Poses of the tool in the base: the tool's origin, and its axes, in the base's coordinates. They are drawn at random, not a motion.
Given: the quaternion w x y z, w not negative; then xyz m.
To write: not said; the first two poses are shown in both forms.
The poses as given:
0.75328 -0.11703 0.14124 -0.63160 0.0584 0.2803 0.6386
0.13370 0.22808 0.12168 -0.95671 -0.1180 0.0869 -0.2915
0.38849 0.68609 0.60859 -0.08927 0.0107 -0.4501 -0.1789
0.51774 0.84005 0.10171 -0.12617 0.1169 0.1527 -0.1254
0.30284 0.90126 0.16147 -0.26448 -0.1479 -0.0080 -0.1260
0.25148 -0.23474 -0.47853 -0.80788 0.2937 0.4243 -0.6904
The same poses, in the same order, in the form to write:
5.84 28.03 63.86 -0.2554 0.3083 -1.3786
-11.80 8.69 -29.15 0.6613 0.3528 -2.7739
1.07 -45.01 -17.89 1.7450 1.5479 -0.2270
11.69 15.27 -12.54 2.0160 0.2441 -0.3028
-14.79 -0.80 -12.60 2.3890 0.4280 -0.7011
29.37 42.43 -69.04 -0.6386 -1.3019 -2.1979

